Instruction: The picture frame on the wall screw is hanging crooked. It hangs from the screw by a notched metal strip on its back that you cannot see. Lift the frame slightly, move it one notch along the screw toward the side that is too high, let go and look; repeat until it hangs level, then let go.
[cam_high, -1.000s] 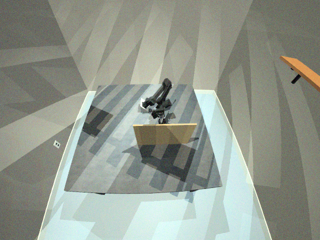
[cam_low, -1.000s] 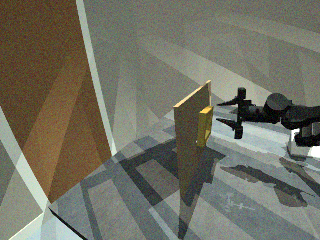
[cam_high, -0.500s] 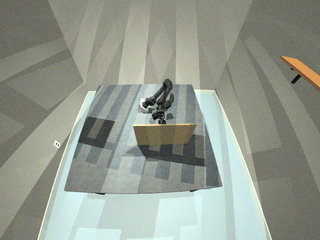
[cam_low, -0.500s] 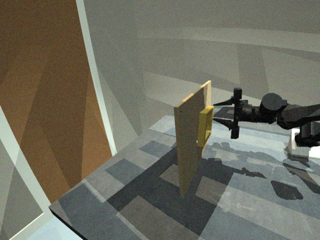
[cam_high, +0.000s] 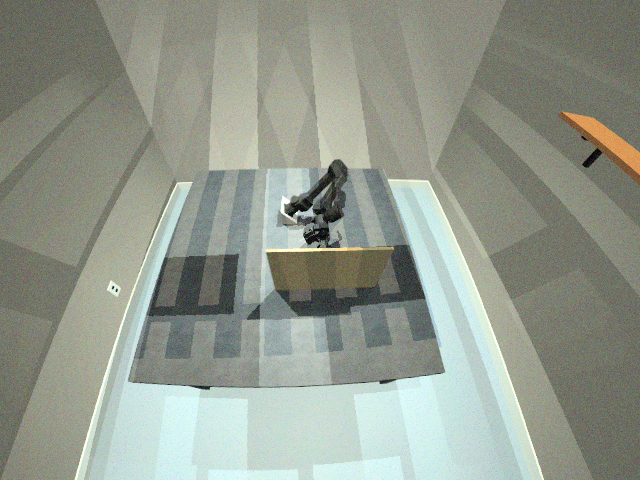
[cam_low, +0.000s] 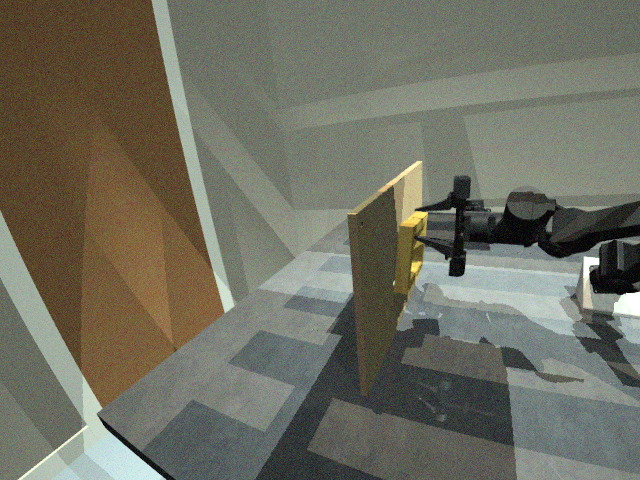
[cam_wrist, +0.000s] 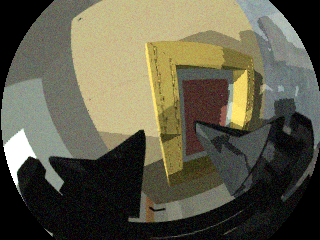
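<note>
The yellow picture frame is 50 mm below my gripper tip, 10 mm to the left of it and 10 mm ahead of it. Round my gripper tip: wooden wall board 60 mm below, 20 mm to the left, 20 mm ahead.
</note>
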